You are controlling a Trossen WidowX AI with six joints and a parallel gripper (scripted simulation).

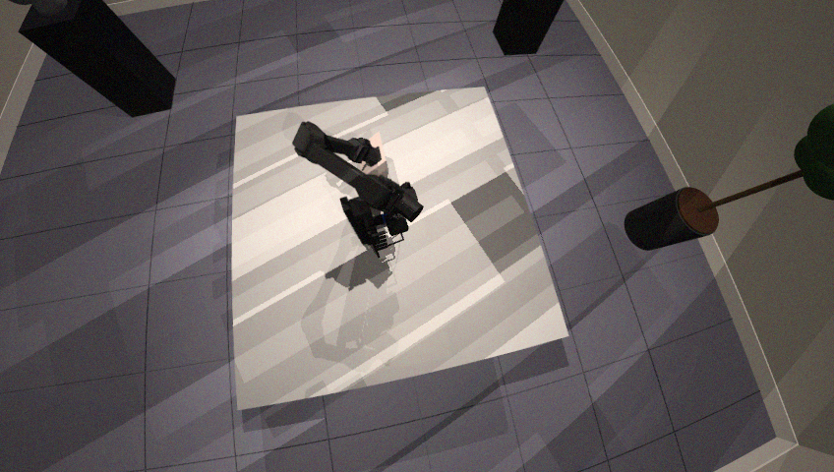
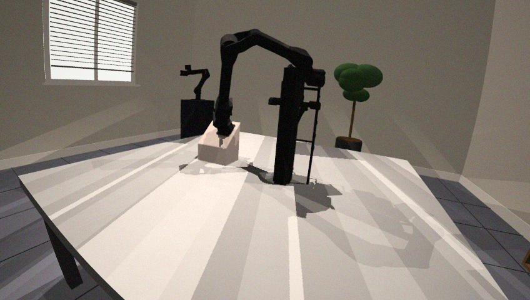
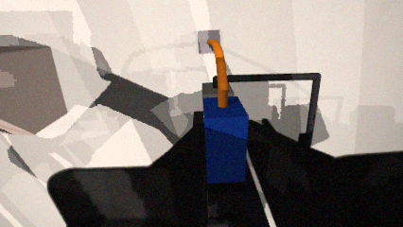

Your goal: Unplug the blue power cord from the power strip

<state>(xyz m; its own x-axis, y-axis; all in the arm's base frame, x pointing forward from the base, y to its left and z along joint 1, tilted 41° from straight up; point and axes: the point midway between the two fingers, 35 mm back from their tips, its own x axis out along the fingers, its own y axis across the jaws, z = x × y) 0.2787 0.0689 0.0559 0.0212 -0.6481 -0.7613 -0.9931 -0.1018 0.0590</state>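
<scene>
My gripper tip is 3 cm to the left of the blue plug and 1 cm short of it.
</scene>
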